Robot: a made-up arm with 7 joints.
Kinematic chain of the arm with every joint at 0, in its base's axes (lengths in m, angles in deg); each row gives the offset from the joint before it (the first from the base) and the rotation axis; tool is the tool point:
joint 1: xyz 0 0 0.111 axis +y
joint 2: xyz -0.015 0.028 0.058 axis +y
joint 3: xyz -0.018 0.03 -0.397 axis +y
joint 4: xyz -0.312 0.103 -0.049 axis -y
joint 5: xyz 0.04 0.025 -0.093 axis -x
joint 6: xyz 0.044 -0.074 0 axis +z
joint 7: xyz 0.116 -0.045 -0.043 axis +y
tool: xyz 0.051 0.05 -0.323
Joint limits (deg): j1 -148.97..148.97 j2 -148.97..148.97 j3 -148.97..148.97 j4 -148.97..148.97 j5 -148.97..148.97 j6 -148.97..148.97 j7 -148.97..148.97
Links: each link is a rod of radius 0.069 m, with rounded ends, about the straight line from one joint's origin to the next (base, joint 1, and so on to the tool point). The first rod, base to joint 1, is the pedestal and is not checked.
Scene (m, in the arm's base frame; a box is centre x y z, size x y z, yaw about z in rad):
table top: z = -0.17
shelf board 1: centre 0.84 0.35 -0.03 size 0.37 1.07 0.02 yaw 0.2
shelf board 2: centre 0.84 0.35 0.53 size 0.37 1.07 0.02 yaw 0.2
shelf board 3: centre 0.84 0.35 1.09 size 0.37 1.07 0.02 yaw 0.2
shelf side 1: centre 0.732 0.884 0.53 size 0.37 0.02 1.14 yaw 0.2
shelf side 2: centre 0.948 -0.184 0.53 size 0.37 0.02 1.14 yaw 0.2
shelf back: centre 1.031 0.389 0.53 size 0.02 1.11 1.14 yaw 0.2
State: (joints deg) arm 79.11 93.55 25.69 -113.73 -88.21 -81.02 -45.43
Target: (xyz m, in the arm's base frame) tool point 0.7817 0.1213 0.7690
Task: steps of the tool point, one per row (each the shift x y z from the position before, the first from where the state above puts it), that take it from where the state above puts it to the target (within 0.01 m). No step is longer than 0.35 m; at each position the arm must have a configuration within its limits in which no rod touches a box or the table.
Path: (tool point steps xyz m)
1: -0.1218 -0.0290 0.0240
2: -0.1408 -0.0287 0.0002
3: -0.1515 -0.0264 -0.0242
4: 0.1151 -0.1287 0.2466
5: -0.0560 -0.1310 0.3001
6: 0.1445 0.0287 0.0193
7: 0.1511 0.0312 -0.0193

